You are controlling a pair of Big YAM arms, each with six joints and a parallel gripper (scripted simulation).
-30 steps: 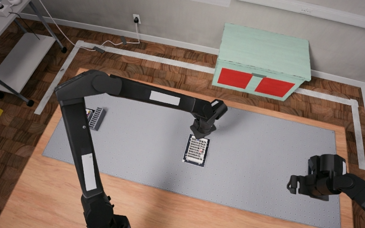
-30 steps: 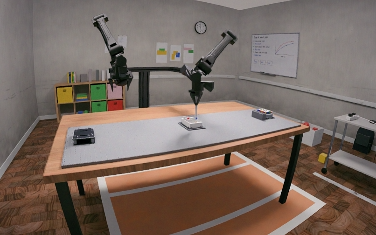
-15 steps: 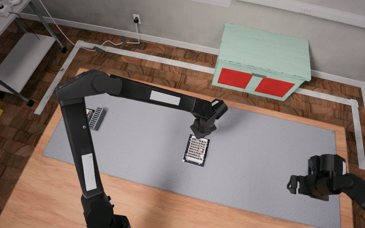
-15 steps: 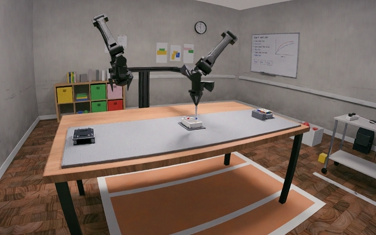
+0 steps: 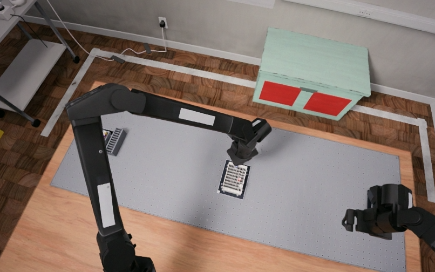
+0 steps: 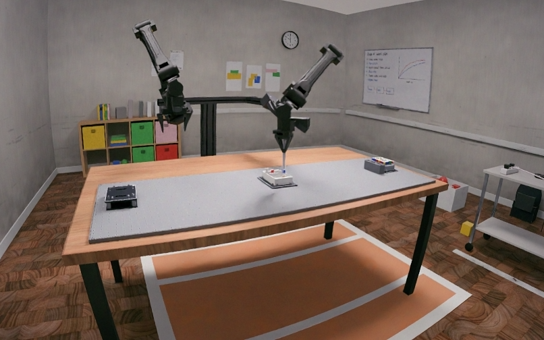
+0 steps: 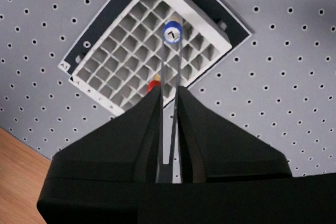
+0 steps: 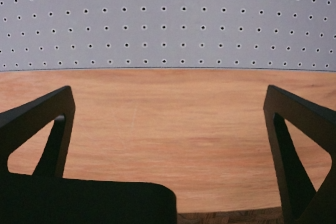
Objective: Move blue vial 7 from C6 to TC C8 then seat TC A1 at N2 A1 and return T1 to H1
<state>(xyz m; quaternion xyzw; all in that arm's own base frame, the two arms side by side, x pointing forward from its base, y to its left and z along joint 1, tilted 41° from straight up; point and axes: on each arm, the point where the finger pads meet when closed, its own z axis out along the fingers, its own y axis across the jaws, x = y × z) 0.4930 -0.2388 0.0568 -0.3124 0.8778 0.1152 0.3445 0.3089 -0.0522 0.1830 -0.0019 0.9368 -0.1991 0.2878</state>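
The forceps T1 is 3 cm below my left hand. Round my left hand: dark nest N2: 68 cm to the right, 12 cm below, 1 cm ahead; then white tube carrier TC: 13 cm below, 4 cm behind, 1 cm to the right; then grey slotted holder H1: 58 cm to the left, 14 cm below, 5 cm behind.
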